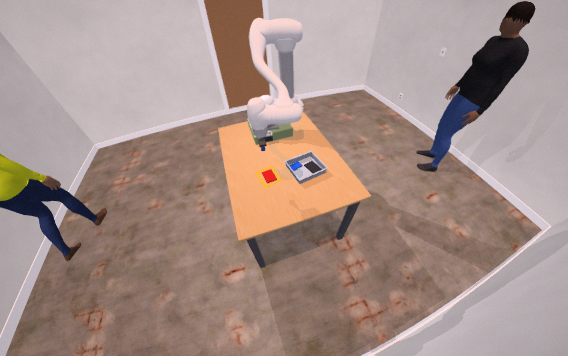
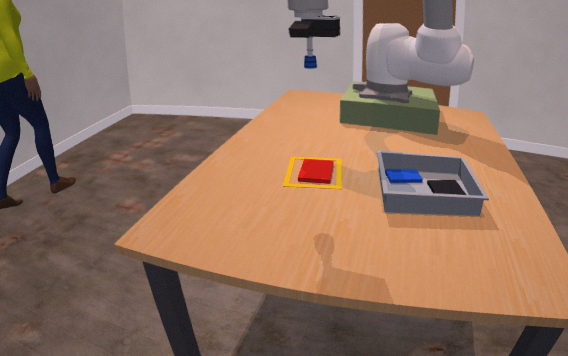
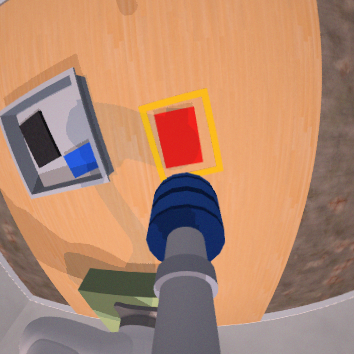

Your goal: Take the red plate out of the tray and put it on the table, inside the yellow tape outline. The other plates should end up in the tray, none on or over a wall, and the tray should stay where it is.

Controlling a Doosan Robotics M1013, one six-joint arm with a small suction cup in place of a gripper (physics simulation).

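Seen in the pictures: hand, tool point: point(image 1: 263, 149) point(image 2: 310, 67) point(image 3: 184, 202); arm's base, link origin: point(image 1: 267, 125) point(image 2: 386, 95) point(image 3: 145, 317).
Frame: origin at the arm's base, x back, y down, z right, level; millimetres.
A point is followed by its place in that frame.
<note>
The red plate point(image 1: 269, 176) @(x -561, y 74, z 89 mm) point(image 2: 316, 171) @(x -566, y 74, z 86 mm) point(image 3: 179, 137) @(x -553, y 74, z 92 mm) lies flat on the table, inside the yellow tape outline point(image 1: 274, 185) point(image 2: 313, 187) @(x -628, y 85, z 72 mm) point(image 3: 214, 131) @(x -566, y 84, z 161 mm), with bare wood between it and the tape. The grey tray point(image 1: 313, 177) @(x -655, y 72, z -218 mm) point(image 2: 432, 204) @(x -652, y 61, z -209 mm) point(image 3: 94, 125) @(x -577, y 68, z -80 mm) stands beside the outline. The blue plate point(image 1: 296, 165) @(x -504, y 72, z -132 mm) point(image 2: 403, 175) @(x -510, y 73, z -126 mm) point(image 3: 81, 160) @(x -501, y 72, z -126 mm) and the black plate point(image 1: 313, 167) @(x -558, y 73, z -251 mm) point(image 2: 446, 187) @(x -533, y 73, z -241 mm) point(image 3: 41, 139) @(x -552, y 73, z -235 mm) lie inside the tray, apart from its wall tops. My blue suction cup point(image 1: 263, 148) point(image 2: 310, 62) point(image 3: 185, 215) is open, holds nothing and hangs high above the table, back from the red plate toward the base.
The green base block point(image 1: 281, 131) @(x -126, y 6, z -101 mm) point(image 2: 389, 116) @(x -136, y 41, z -31 mm) point(image 3: 120, 287) @(x -132, y 23, z -69 mm) with the arm's foot stands at the back of the table point(image 1: 260, 210) @(x -827, y 85, z 198 mm) point(image 2: 240, 240) @(x -876, y 85, z 128 mm) point(image 3: 260, 60) @(x -710, y 85, z 243 mm). A person in yellow point(image 1: 20, 177) point(image 2: 10, 45) stands left of the table, another in black point(image 1: 495, 65) on the right.
</note>
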